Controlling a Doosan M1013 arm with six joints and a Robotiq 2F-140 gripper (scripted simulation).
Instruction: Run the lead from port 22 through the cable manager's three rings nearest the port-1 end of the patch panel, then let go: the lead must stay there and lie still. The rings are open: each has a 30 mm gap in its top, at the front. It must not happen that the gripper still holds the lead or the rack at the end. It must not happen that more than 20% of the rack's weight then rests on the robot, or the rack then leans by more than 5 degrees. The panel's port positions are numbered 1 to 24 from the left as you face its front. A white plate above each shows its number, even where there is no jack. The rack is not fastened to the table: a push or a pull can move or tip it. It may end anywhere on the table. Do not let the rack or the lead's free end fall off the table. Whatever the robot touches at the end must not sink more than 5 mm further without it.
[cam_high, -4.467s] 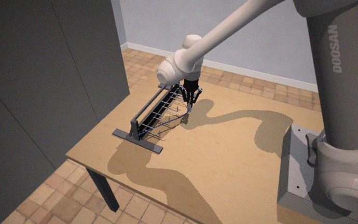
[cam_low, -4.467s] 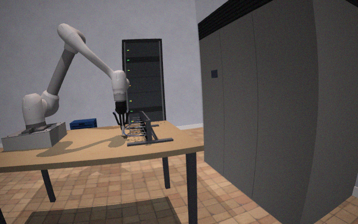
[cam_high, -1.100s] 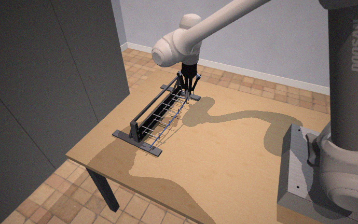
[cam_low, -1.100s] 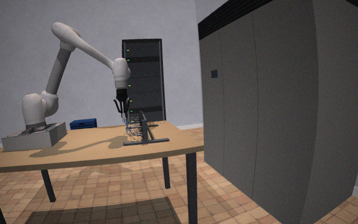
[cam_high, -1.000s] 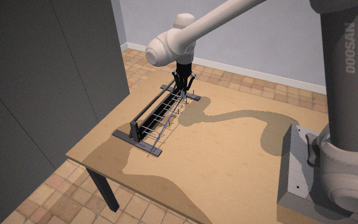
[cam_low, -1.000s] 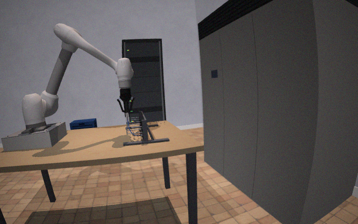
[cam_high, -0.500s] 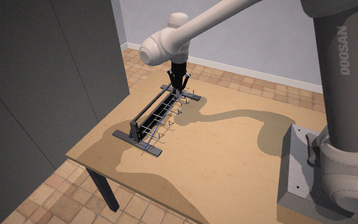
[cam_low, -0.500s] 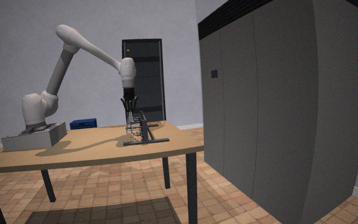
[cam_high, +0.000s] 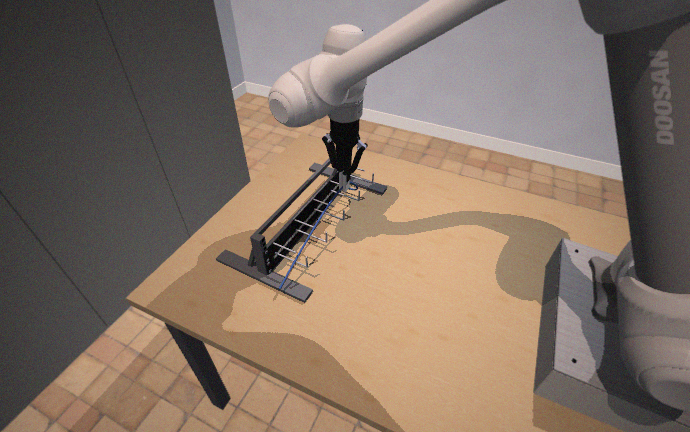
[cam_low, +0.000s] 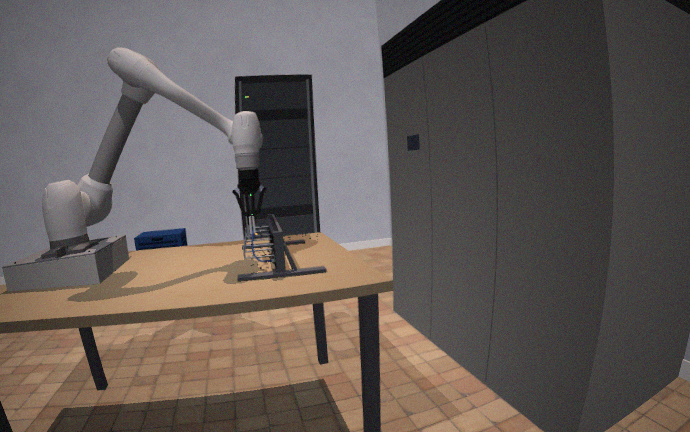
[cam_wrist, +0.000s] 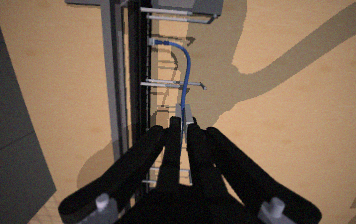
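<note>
Now: hand 9 cm short of the rack, 6 cm to the right of it and 8 cm above it.
</note>
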